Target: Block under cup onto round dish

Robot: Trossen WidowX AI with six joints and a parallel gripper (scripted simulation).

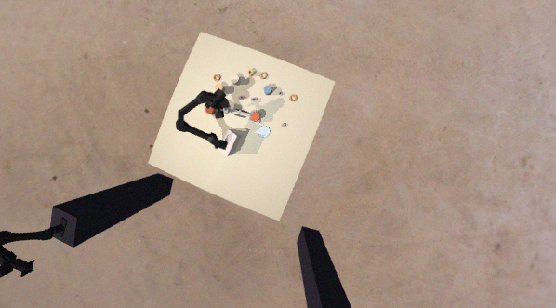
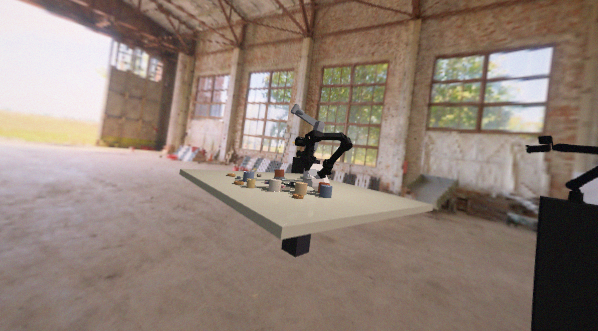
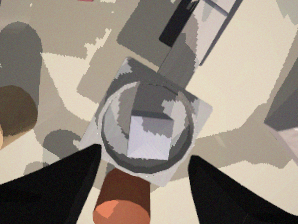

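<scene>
Now: gripper tip 4 cm above the grey block. From my gripper tip the other things lie so: white cup 26 cm ahead, 1 cm to the left, 9 cm below; tan mug 16 cm ahead, 9 cm to the left, 9 cm below; small balance 12 cm to the right, 8 cm below.
</scene>
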